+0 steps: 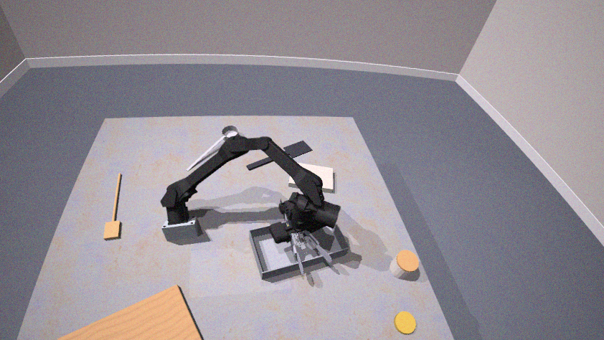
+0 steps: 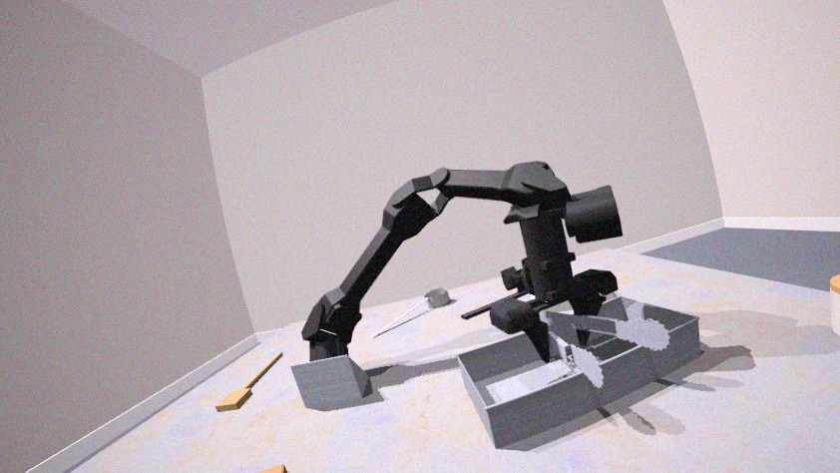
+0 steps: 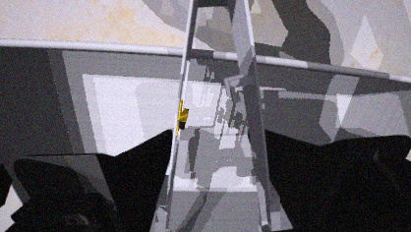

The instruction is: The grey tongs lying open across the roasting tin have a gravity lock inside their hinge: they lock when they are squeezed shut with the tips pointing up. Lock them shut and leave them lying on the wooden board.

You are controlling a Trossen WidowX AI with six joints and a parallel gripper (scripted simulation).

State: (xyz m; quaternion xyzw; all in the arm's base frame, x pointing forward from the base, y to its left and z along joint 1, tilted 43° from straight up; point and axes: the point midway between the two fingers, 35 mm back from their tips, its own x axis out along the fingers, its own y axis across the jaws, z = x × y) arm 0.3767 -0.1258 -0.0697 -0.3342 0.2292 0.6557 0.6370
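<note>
My gripper tip is 2 cm to the left of the grey roasting tin. Round my gripper tip: yellow disc 25 cm ahead, 37 cm to the right, 2 cm below; then black spatula 9 cm ahead, 43 cm to the left, 3 cm below; then white block 16 cm ahead, 27 cm to the left, 2 cm below.
</note>
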